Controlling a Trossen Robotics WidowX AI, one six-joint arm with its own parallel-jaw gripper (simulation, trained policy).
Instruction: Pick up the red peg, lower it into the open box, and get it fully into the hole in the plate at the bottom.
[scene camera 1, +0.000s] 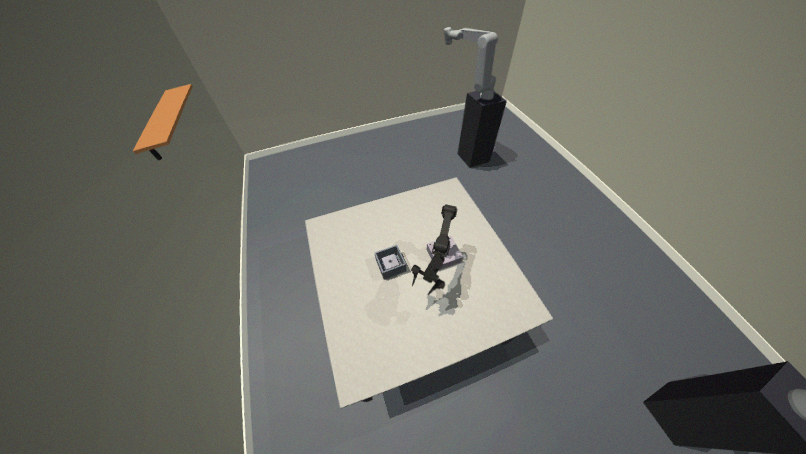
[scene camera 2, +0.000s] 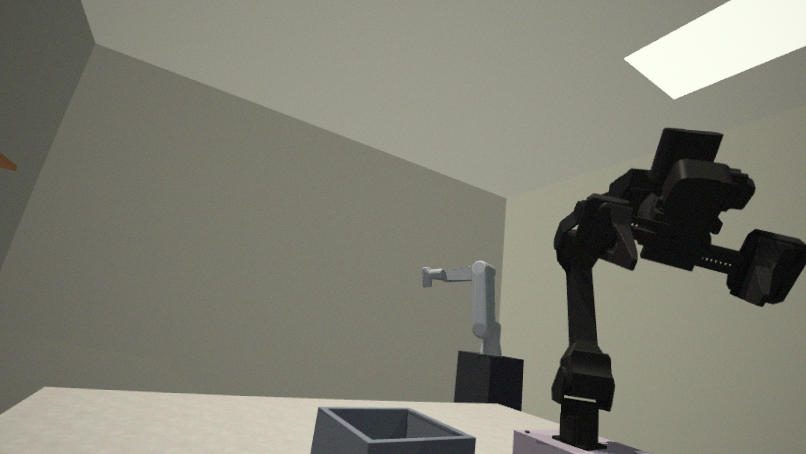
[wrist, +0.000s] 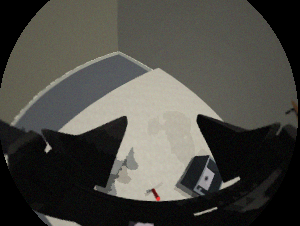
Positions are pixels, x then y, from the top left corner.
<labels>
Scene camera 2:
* my gripper: 695, 282
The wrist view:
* my gripper: 162, 118
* grey box: 195, 171
</labels>
